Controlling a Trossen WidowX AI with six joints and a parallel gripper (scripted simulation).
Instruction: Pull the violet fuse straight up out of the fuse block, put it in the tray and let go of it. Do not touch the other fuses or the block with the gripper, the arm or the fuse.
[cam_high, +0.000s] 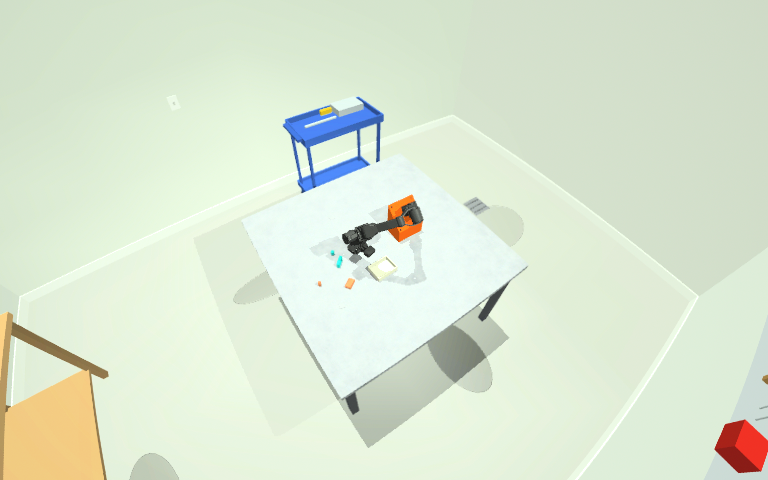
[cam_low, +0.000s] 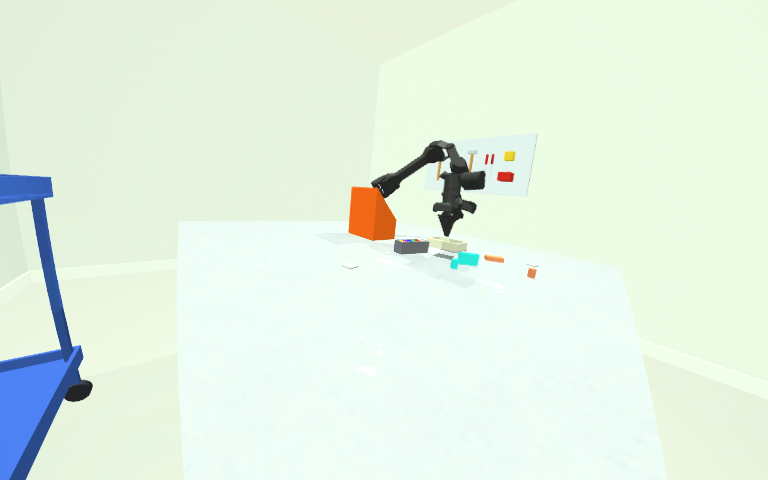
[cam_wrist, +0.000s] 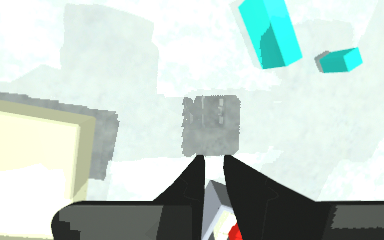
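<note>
Right now my gripper tip is 90 mm past the cream tray, 130 mm to the right of it and 60 mm above it.
</note>
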